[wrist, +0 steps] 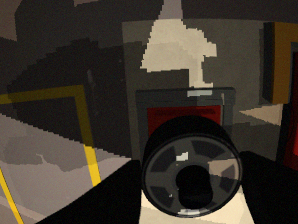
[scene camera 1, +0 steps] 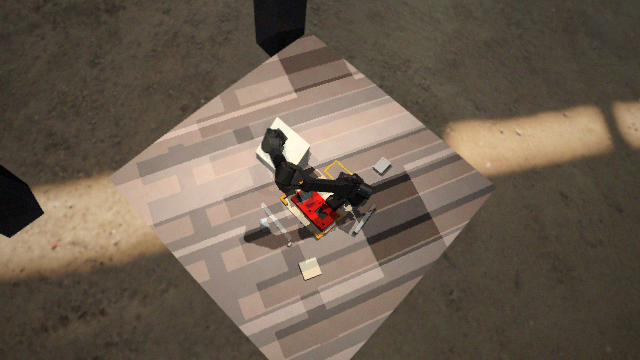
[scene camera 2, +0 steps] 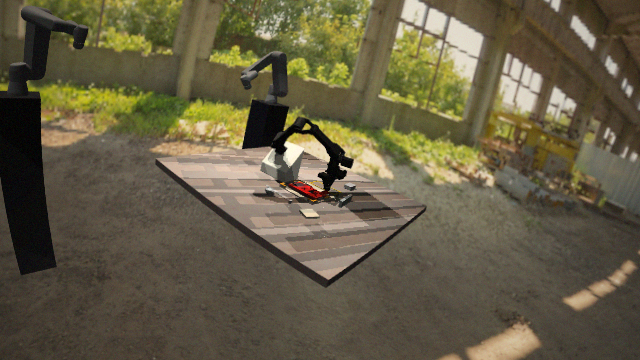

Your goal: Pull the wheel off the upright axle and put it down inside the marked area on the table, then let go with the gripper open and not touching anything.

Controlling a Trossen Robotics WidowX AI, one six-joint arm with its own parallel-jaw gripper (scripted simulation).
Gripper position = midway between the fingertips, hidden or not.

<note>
I see my gripper (wrist: 190,166) and a red board (scene camera 1: 314,207).
</note>
